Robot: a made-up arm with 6 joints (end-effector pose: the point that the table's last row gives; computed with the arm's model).
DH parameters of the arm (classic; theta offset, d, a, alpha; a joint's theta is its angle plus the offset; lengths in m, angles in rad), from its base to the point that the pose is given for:
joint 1: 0 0.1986 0 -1.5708
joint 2: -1.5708 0 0.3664 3.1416
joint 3: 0 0 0 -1.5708
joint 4: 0 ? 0 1.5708
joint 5: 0 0.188 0 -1.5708
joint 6: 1.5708 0 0 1.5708
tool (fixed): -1.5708 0 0 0
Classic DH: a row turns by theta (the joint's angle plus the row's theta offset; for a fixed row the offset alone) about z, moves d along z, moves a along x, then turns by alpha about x.
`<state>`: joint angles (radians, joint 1 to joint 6).
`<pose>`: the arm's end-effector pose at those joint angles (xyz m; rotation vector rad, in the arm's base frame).
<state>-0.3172 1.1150 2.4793 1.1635 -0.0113 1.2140</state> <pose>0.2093 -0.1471 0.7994 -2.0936 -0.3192 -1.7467</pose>
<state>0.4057 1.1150 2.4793 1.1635 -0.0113 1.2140</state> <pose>0.2542 0.0281 0.7994 -1.6637 -0.9366 -1.2971</pose>
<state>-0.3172 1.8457 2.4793 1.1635 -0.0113 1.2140</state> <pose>0.5309 -0.2527 0.4827 -2.3507 0.0791 -0.9039</pose>
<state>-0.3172 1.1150 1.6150 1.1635 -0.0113 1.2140</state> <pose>0.5550 -0.2606 0.7093 -2.3673 0.1479 -0.7453</pose>
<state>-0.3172 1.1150 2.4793 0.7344 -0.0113 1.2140</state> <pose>0.2323 -0.2231 0.7898 -1.7861 -0.6315 -1.5098</pose>
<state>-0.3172 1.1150 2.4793 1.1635 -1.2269 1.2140</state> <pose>0.2093 -0.1471 0.7994 -1.3206 0.8297 -1.3338</pose>
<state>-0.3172 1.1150 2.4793 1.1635 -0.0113 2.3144</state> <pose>0.2093 -0.1471 0.7994 2.0442 -0.6323 1.6329</pose>
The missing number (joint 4, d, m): -0.4129
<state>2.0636 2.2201 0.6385 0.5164 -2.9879 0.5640</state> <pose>-0.0358 0.4123 -0.4368 1.6544 -0.9570 1.3939</pose>
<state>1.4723 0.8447 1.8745 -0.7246 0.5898 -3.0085</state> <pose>0.1984 0.5767 0.7316 -1.0598 -1.0576 -0.6767</pose>
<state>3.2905 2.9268 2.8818 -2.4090 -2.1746 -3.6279</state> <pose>-0.4588 -0.2102 -0.3036 -1.7025 -0.0182 -1.0414</pose>
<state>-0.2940 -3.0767 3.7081 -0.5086 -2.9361 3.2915</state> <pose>0.3183 -0.2679 -0.0488 -1.1267 -0.7956 2.6693</pose>
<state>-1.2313 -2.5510 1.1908 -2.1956 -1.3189 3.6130</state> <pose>-0.1064 0.6315 -0.2131 0.4474 0.6841 0.0102</pose>
